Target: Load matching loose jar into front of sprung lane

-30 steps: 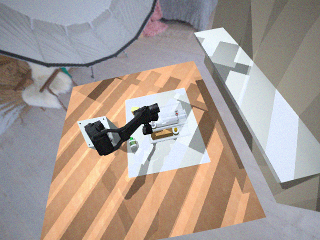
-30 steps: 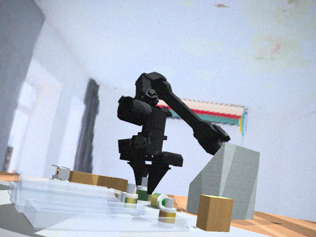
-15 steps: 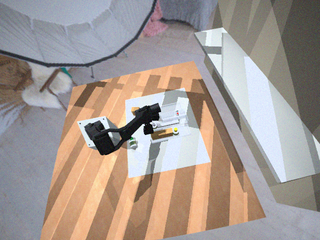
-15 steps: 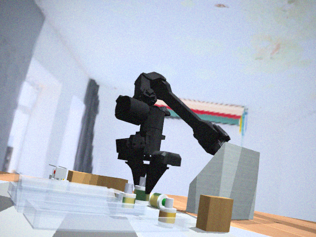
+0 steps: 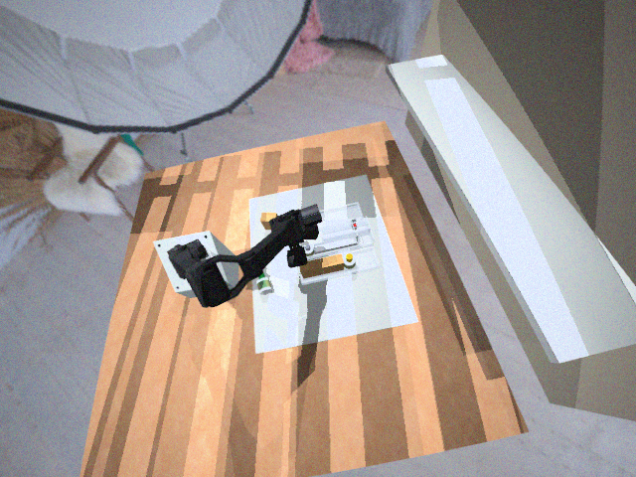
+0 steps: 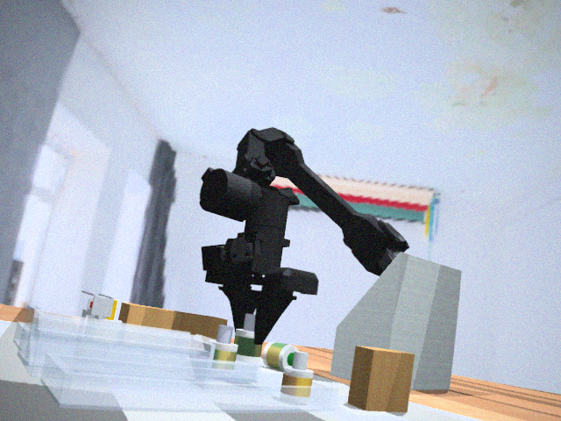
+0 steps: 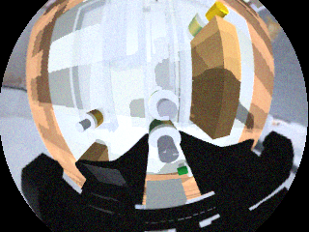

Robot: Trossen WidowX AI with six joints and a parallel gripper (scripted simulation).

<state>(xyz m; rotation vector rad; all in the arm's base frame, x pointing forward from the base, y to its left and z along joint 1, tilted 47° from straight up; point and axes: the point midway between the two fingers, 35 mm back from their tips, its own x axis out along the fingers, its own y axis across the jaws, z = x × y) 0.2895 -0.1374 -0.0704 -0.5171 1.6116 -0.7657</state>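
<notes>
The clear pusher lane is 16 cm ahead of my gripper tip, 1 cm to the left of it and 3 cm below it.
</notes>
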